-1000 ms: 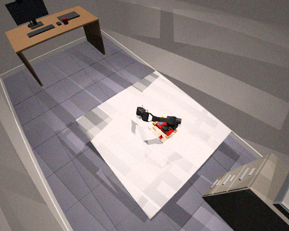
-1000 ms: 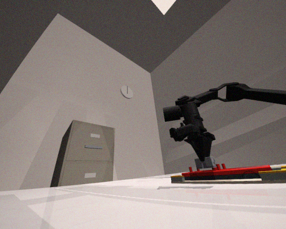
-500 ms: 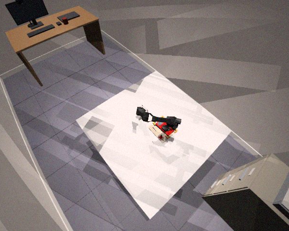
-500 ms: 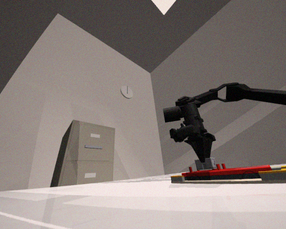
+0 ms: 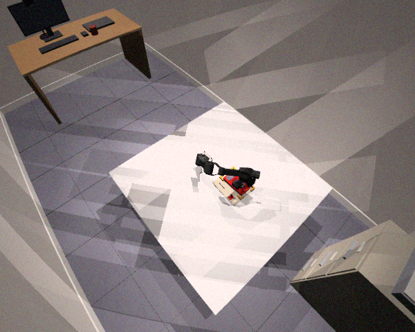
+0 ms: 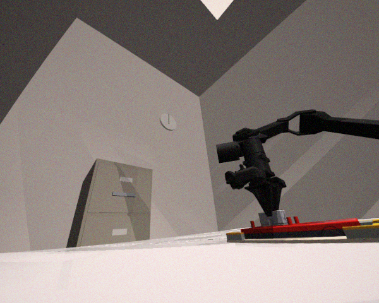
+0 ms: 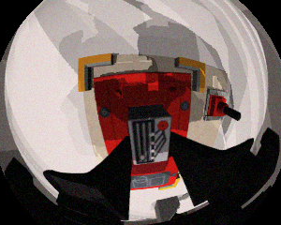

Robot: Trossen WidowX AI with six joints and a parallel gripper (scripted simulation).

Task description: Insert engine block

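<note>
The engine block is 10 mm below my gripper tip.
</note>
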